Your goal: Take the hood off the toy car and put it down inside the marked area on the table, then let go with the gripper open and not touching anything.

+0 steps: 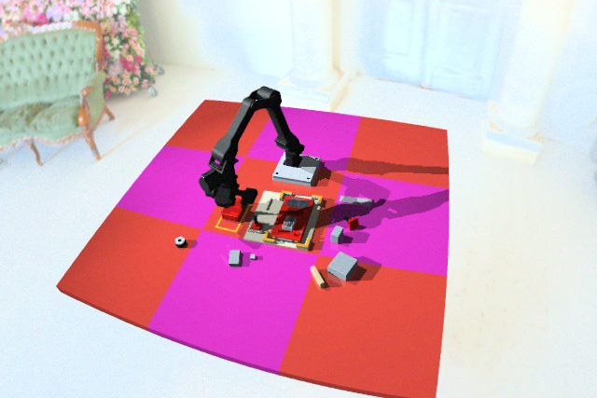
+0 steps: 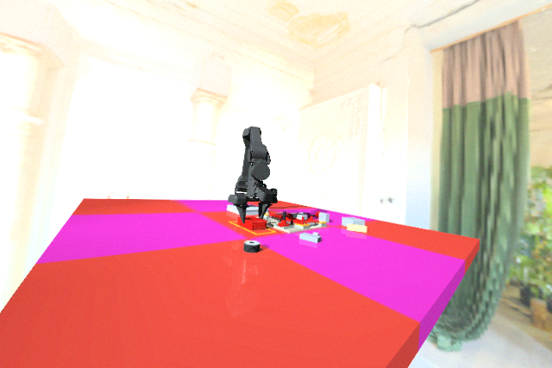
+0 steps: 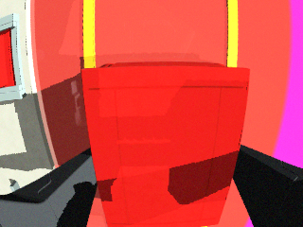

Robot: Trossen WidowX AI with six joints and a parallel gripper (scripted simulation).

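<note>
The red hood is right at my gripper tip. Also, from my gripper tip: wooden stick: 37 cm to the left, 20 cm ahead; then black wheel: 20 cm ahead, 13 cm to the right, 1 cm below; then grey bar: 41 cm to the left, 18 cm behind, 1 cm below.
</note>
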